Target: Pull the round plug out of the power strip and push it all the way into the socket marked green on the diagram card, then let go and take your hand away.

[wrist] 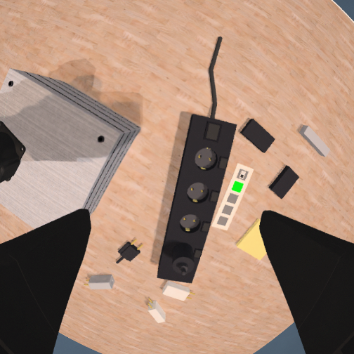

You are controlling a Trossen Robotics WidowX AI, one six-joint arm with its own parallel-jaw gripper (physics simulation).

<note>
In view: my gripper (176, 220), a diagram card (240, 177) and a black power strip (207, 137).
</note>
